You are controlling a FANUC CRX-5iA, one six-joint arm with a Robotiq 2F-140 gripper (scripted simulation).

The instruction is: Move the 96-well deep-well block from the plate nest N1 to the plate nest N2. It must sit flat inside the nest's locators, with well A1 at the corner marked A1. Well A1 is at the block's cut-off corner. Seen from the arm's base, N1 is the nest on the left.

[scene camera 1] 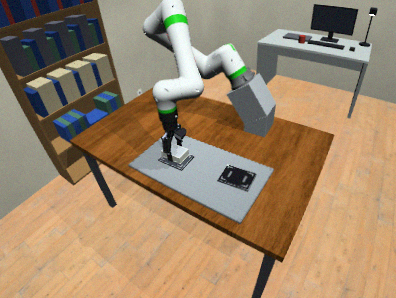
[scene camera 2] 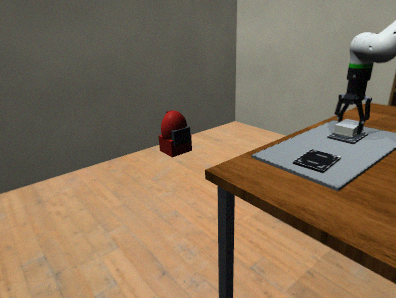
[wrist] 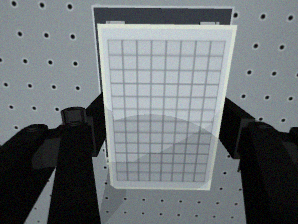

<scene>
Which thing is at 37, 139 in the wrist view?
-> My gripper.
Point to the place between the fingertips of my gripper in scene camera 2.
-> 348, 131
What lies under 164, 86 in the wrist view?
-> A white 96-well deep-well block.
</scene>
